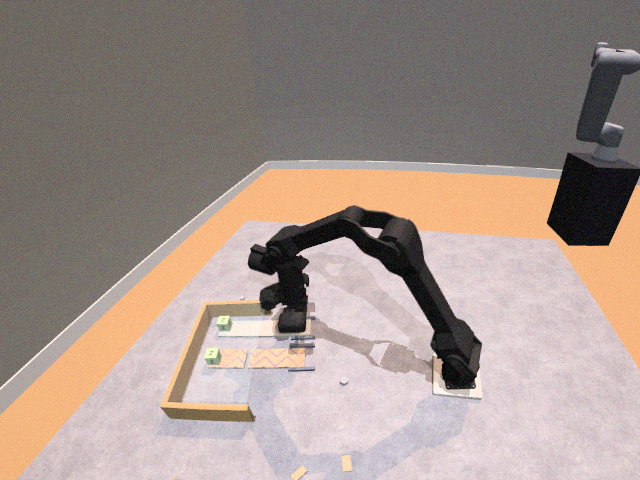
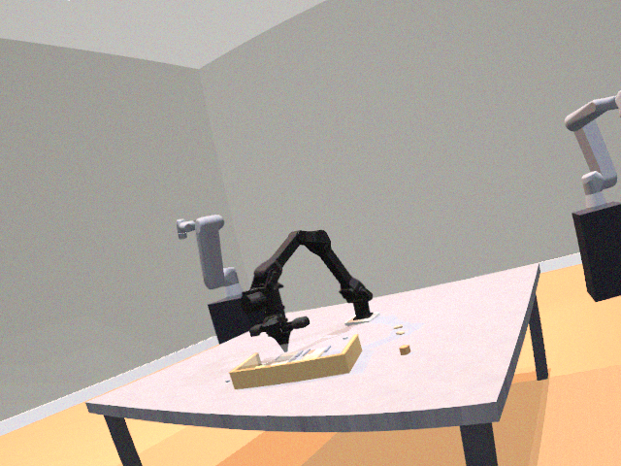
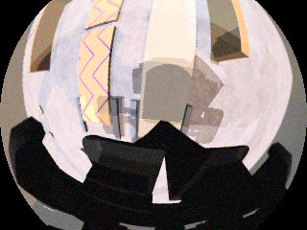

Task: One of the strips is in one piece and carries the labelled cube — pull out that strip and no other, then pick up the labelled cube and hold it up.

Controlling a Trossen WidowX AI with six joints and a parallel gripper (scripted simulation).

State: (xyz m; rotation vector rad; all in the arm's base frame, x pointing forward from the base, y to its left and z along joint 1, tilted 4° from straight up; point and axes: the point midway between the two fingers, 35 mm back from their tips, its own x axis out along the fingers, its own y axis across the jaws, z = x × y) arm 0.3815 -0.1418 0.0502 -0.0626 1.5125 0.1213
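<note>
Now: gripper tip 100 mm short of the cream strip, 20 mm above it and 10 mm to the right of it. From my gripper tip the other things lie so: grey disc (150 mm to the left, 130 mm behind, 10 mm below).
</note>
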